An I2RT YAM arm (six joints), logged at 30 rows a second.
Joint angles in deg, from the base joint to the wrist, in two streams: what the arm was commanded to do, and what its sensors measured. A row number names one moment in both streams.
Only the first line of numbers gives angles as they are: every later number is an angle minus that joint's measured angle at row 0.
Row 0, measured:
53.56, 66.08, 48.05, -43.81, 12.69, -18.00
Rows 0 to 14, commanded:
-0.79, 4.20, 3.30, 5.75, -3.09, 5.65
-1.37, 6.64, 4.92, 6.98, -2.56, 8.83
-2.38, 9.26, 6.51, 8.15, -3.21, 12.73
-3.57, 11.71, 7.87, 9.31, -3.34, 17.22
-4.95, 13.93, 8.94, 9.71, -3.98, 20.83
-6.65, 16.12, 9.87, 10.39, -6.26, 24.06
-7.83, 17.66, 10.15, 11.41, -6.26, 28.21
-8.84, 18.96, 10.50, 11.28, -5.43, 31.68
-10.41, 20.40, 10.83, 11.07, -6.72, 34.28
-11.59, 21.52, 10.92, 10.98, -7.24, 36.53
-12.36, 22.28, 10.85, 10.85, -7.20, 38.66
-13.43, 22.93, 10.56, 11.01, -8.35, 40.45
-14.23, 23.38, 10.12, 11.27, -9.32, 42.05
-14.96, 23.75, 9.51, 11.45, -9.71, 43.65
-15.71, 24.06, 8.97, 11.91, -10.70, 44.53
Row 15, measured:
-14.29, 23.61, 10.03, 10.90, -7.06, 35.10
